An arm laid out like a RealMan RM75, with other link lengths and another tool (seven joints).
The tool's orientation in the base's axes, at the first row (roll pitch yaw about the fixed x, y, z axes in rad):
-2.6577 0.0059 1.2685
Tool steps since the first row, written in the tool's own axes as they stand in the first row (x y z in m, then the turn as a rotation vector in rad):
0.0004 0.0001 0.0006 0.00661 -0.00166 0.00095
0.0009 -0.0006 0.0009 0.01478 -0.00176 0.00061
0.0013 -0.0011 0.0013 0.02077 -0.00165 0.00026
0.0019 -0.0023 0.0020 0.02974 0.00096 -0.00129
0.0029 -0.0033 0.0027 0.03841 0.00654 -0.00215
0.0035 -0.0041 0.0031 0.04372 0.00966 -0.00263
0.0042 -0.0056 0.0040 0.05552 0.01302 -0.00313
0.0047 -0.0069 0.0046 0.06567 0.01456 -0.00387
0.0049 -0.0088 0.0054 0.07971 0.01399 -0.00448
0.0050 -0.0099 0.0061 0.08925 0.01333 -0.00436
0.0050 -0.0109 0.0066 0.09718 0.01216 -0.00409
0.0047 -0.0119 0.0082 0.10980 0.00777 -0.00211
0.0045 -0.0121 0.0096 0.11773 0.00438 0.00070
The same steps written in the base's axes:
-0.0001 0.0004 -0.0006 0.00014 0.00688 -0.00011
-0.0006 0.0011 -0.0005 0.00264 0.01466 0.00019
-0.0011 0.0017 -0.0006 0.00467 0.02030 0.00041
-0.0023 0.0027 -0.0007 0.01024 0.02796 0.00052
-0.0031 0.0040 -0.0009 0.01791 0.03464 -0.00137
-0.0038 0.0048 -0.0009 0.02234 0.03881 -0.00242
-0.0053 0.0060 -0.0010 0.02892 0.04912 -0.00361
-0.0065 0.0069 -0.0009 0.03357 0.05830 -0.00374
-0.0084 0.0077 -0.0007 0.03754 0.07177 -0.00301
-0.0096 0.0082 -0.0008 0.03977 0.08107 -0.00287
-0.0107 0.0086 -0.0008 0.04102 0.08899 -0.00261
-0.0123 0.0087 -0.0018 0.04019 0.10247 -0.00239
-0.0132 0.0088 -0.0029 0.03843 0.11132 -0.00335

